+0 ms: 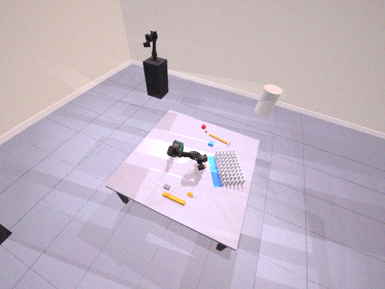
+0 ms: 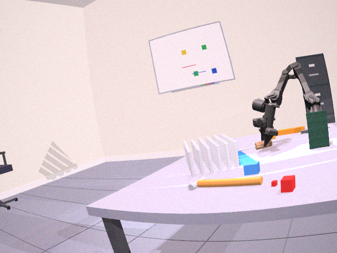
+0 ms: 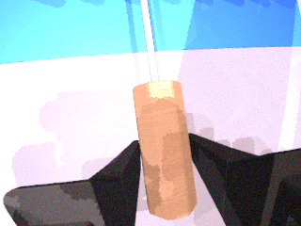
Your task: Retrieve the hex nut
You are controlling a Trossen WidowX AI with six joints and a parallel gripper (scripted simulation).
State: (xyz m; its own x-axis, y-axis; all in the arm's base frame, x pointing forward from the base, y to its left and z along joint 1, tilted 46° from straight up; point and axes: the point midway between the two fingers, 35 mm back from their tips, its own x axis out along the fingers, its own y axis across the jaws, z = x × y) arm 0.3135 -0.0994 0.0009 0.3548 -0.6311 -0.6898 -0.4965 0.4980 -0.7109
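Now: gripper tip 13 cm short of the blue taped strip, 3 cm to the right of it and 3 cm above it. Also, from my gripper tip: blue cube: 2 cm behind, 35 cm to the left, 1 cm below; then orange bar: 12 cm behind, 42 cm to the right, 2 cm below; then orange ribbed piece: 1 cm ahead, 32 cm to the right, 2 cm below.
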